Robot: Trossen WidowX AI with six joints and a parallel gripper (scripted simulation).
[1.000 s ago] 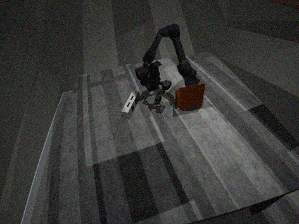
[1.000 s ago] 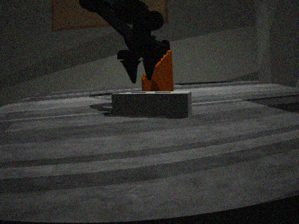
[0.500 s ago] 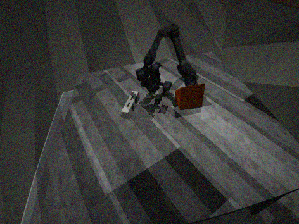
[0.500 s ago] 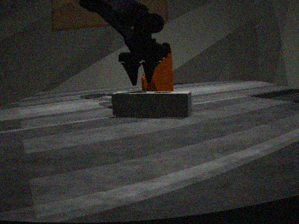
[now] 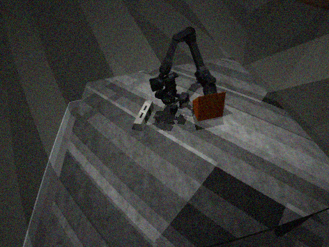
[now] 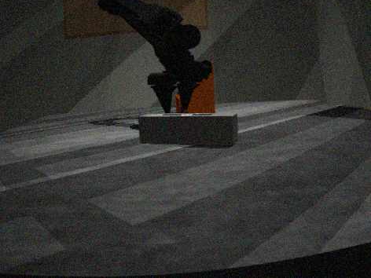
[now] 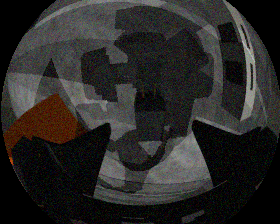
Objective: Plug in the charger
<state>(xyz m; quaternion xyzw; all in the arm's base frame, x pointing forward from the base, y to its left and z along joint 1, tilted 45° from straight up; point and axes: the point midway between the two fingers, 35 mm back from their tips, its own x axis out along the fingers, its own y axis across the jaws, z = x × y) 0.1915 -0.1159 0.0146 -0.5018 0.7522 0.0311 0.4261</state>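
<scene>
Right now the dark block is 1 cm ahead of my gripper tip, 1 cm to the left of it and 2 cm below it.
</scene>
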